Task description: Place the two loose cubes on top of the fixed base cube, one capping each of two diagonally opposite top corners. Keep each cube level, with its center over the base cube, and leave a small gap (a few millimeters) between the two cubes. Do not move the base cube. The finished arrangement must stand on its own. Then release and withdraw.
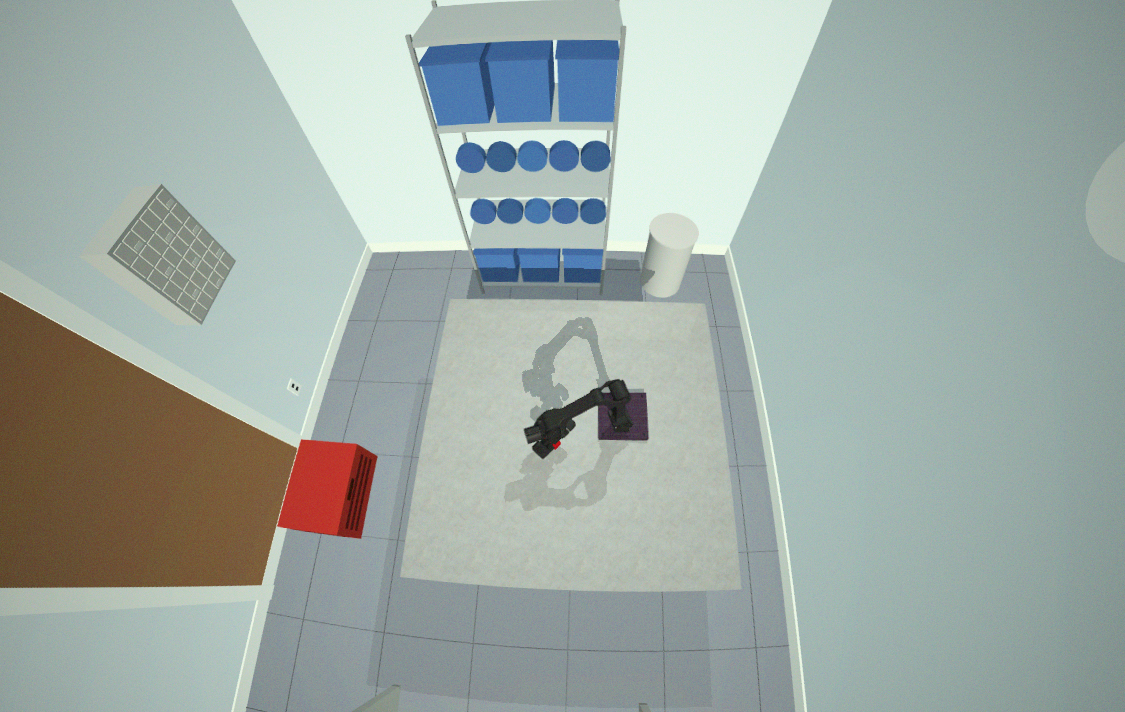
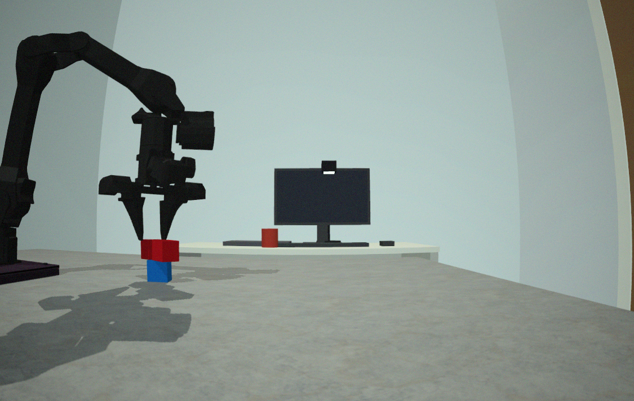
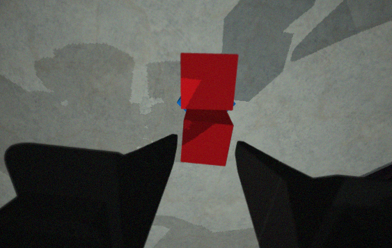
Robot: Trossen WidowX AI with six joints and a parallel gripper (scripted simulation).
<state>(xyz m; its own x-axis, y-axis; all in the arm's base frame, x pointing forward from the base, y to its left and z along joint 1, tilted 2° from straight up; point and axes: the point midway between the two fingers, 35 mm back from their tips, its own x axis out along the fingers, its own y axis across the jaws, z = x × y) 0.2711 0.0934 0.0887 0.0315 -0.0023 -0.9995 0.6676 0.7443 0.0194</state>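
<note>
The red cube lies 3 cm ahead of my gripper tip, 2 cm to the right of it and 1 cm below it. Also, from my gripper tip: blue cube: 2 cm ahead, 1 cm to the right, 5 cm below.
</note>
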